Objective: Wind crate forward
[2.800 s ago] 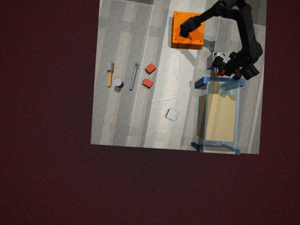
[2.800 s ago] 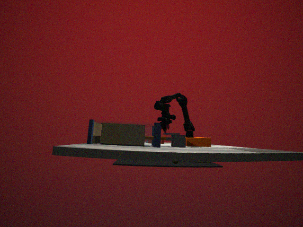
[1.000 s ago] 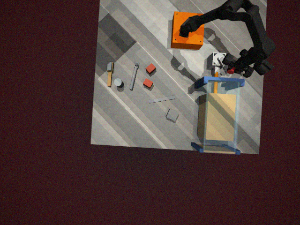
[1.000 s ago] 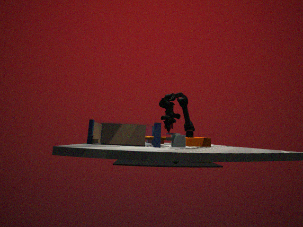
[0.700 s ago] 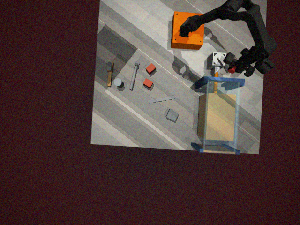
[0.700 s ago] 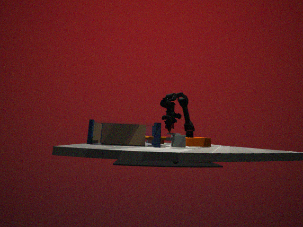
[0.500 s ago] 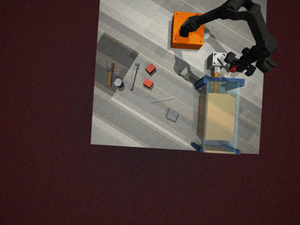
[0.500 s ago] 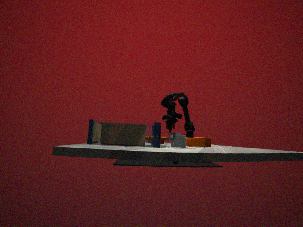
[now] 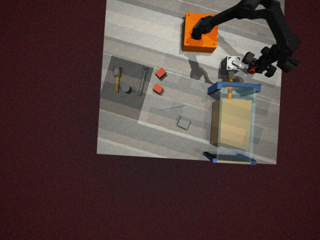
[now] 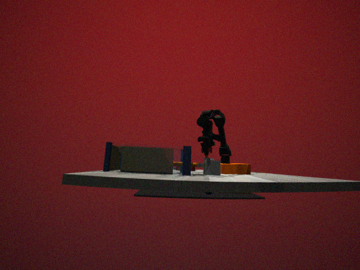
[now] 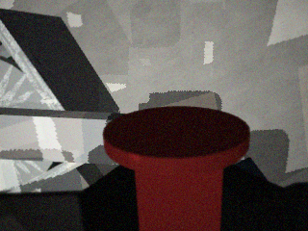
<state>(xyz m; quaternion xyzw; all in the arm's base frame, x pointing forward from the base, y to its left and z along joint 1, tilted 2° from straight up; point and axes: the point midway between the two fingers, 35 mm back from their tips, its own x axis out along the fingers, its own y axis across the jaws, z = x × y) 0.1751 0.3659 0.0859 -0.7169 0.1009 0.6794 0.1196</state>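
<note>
Right now the grey crank handle is 30 mm to the right of my gripper tip, 20 mm behind it and 10 mm below it. From my gripper tip the other things lie so: winch (100 mm to the right, 80 mm below, 50 mm behind); red knob (20 mm above); blue frame (120 mm ahead, 70 mm to the right, 10 mm below).
</note>
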